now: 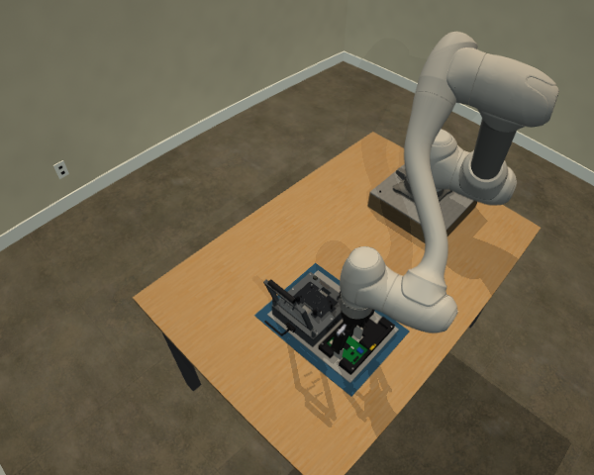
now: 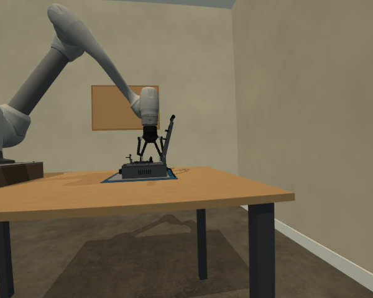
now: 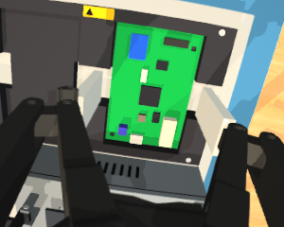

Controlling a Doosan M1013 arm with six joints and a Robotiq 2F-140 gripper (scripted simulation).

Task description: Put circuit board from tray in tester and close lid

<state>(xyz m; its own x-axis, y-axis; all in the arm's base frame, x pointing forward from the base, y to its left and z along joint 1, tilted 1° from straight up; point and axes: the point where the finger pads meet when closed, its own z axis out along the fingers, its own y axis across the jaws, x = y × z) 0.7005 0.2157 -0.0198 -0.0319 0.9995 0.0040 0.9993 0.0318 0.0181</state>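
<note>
The green circuit board lies 30 mm below my hand. The rest, counted from my hand: tester 130 mm to the right, 60 mm above; then latch hook 100 mm behind, 120 mm to the right, 40 mm above; then tester lid 90 mm ahead, 170 mm to the right, 130 mm above.
</note>
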